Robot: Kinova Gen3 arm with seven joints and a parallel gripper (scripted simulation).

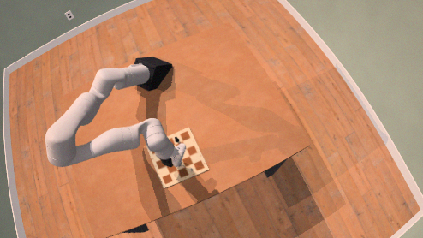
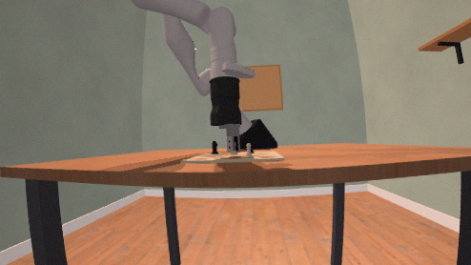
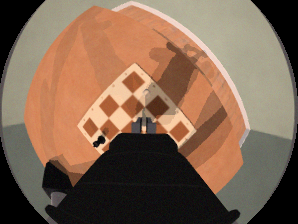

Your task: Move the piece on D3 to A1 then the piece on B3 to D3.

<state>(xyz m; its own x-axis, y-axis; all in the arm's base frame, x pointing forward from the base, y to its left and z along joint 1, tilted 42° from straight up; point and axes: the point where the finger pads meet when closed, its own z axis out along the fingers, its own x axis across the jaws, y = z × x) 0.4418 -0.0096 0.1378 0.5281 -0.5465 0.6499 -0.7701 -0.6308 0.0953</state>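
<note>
Now: hand 3 cm past the chessboard, 3 cm above it and 1 cm to the right of it.
</note>
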